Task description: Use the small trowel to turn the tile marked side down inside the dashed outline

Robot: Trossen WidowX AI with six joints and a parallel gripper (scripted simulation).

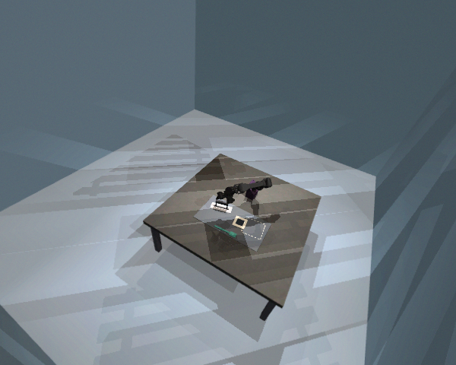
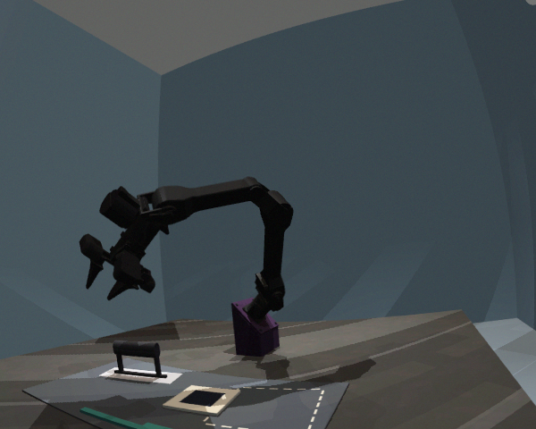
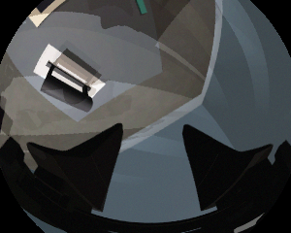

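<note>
Right now my gripper tip is 18 cm above the trowel, 11 cm past it and 2 cm to the right of it. The rest, counted from my gripper tip: grey mat 24 cm below, 16 cm to the left, 2 cm behind; then tile 23 cm to the left, 21 cm below, 3 cm behind; then teal-green flat tool 21 cm below, 17 cm to the left, 12 cm ahead.
</note>
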